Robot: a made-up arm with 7 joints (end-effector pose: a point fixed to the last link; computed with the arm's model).
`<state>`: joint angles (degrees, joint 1 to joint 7).
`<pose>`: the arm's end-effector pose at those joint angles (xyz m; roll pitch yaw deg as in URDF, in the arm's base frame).
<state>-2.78 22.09 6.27 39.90 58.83 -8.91 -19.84</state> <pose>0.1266 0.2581 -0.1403 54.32 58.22 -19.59</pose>
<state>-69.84 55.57 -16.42 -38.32 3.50 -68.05 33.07</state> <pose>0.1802 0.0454 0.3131 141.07 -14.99 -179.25</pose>
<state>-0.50 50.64 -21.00 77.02 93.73 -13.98 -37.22</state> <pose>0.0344 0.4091 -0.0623 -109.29 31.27 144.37</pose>
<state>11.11 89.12 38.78 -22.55 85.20 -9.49 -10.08</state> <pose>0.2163 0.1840 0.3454 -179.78 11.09 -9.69</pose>
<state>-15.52 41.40 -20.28 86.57 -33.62 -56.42 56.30</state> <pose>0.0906 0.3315 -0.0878 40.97 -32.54 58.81</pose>
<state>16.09 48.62 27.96 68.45 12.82 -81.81 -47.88</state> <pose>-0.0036 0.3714 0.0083 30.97 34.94 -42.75</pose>
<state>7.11 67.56 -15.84 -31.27 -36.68 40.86 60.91</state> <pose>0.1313 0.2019 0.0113 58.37 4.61 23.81</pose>
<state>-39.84 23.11 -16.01 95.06 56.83 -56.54 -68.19</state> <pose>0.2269 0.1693 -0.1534 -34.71 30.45 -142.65</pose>
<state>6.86 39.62 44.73 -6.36 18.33 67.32 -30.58</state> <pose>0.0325 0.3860 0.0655 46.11 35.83 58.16</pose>
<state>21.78 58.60 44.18 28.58 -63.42 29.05 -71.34</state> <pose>0.0601 0.4005 0.0420 -31.62 2.22 -14.19</pose>
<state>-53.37 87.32 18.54 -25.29 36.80 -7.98 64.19</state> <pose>0.1508 0.1738 0.4392 -150.01 -17.43 -131.30</pose>
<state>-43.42 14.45 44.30 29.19 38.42 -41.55 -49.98</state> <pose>0.3369 0.2271 0.0470 51.45 -8.86 -38.61</pose>
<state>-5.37 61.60 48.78 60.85 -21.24 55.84 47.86</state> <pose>0.0054 0.4065 0.0275 63.20 9.75 126.78</pose>
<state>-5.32 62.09 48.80 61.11 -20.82 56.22 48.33</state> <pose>0.0042 0.4075 0.0306 63.78 8.85 127.27</pose>
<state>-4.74 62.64 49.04 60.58 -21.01 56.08 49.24</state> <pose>0.0037 0.4100 0.0356 63.40 7.31 127.35</pose>
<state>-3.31 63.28 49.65 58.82 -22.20 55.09 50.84</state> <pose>0.0042 0.4145 0.0435 61.50 4.80 126.86</pose>
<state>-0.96 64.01 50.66 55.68 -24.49 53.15 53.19</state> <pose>0.0064 0.4207 0.0551 57.97 1.21 125.84</pose>
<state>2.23 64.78 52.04 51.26 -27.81 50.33 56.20</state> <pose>0.0108 0.4275 0.0705 53.00 -3.28 124.56</pose>
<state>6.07 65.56 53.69 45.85 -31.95 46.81 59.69</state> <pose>0.0177 0.4330 0.0891 46.95 -8.31 123.28</pose>
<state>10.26 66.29 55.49 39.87 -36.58 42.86 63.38</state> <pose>0.0270 0.4357 0.1097 40.26 -13.29 122.22</pose>
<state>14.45 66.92 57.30 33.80 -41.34 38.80 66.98</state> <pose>0.0379 0.4345 0.1301 33.43 -17.63 121.41</pose>
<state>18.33 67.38 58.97 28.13 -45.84 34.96 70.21</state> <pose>0.0487 0.4298 0.1481 27.09 -20.93 120.81</pose>
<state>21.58 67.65 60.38 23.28 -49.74 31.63 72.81</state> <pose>0.0583 0.4232 0.1623 21.72 -23.06 120.26</pose>
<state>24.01 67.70 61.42 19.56 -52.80 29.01 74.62</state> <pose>0.0653 0.4165 0.1719 17.68 -24.15 119.71</pose>
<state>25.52 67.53 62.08 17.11 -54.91 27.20 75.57</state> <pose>0.0695 0.4114 0.1769 15.03 -24.42 119.17</pose>
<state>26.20 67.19 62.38 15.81 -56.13 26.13 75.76</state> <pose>0.0713 0.4085 0.1784 13.59 -24.15 118.67</pose>
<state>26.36 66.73 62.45 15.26 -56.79 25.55 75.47</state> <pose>0.0713 0.4072 0.1774 12.91 -23.56 118.21</pose>
